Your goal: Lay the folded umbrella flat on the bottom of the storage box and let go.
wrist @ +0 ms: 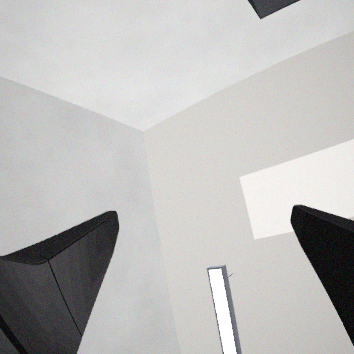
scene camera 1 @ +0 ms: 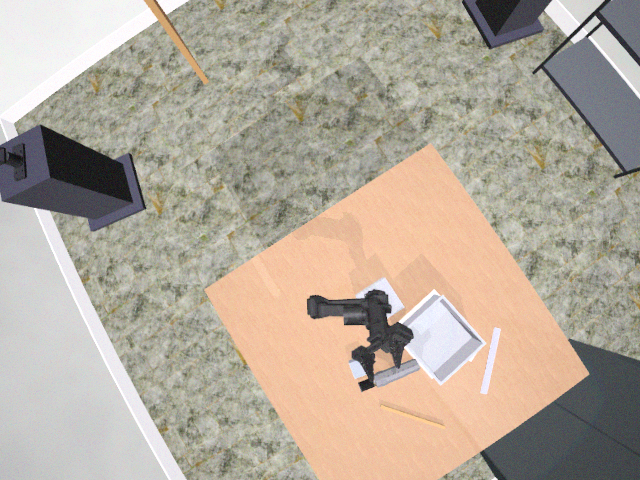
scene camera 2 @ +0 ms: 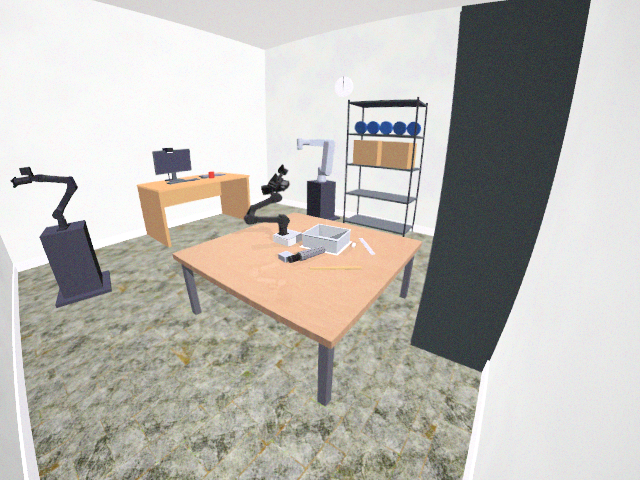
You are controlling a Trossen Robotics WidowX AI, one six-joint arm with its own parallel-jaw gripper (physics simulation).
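Seen in the pictures: gripper, fingertip midpoint: (wrist: 206, 217) (scene camera 1: 384, 375) (scene camera 2: 279, 168); arm's base, origin of the base link: (scene camera 2: 283, 233).
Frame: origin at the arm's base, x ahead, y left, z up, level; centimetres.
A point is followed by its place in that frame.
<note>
The folded umbrella (scene camera 1: 401, 373) @[y -0.3, x 34.1, z -0.3 cm] (scene camera 2: 312, 253) @[y -3.6, x 36.7, z -2.0 cm] is a grey ribbed cylinder with a black end, lying on the table beside the storage box. The storage box (scene camera 1: 460, 358) @[y 25.3, x 36.9, z 0.8 cm] (scene camera 2: 316, 244) @[y 7.8, x 27.9, z -1.8 cm] is light grey and open-topped; its visible floor is bare in scene camera 1. My gripper (scene camera 1: 384, 374) @[y -8.5, x 10.3, z 48.2 cm] (scene camera 2: 275, 187) (wrist: 206, 217) @[y -8.5, x 10.3, z 48.2 cm] is open and empty, raised high above the table. In scene camera 1 its fingers overlap part of the umbrella, but scene camera 2 shows it well above. The wrist view faces the walls and ceiling; the umbrella and box do not show there.
A small pale block (scene camera 1: 356, 368) @[y -17.7, x 26.1, z -2.1 cm] (scene camera 2: 283, 256) @[y -19.6, x 28.0, z -2.3 cm] is by the umbrella's black end. A thin yellow stick (scene camera 1: 412, 415) @[y -2.2, x 55.3, z -4.7 cm] (scene camera 2: 336, 267) @[y -2.3, x 56.5, z -4.5 cm] and a white strip (scene camera 1: 490, 360) @[y 39.7, x 46.0, z -5.5 cm] (scene camera 2: 367, 245) @[y 40.4, x 46.6, z -5.4 cm] lie on the table (scene camera 1: 413, 206) @[y 34.1, x -31.7, z -5.7 cm] (scene camera 2: 310, 299) @[y -33.7, x 69.7, z -5.7 cm]. My arm's white base (scene camera 2: 286, 238) @[y -2.7, x 7.9, z -0.7 cm] stands beside the box.
</note>
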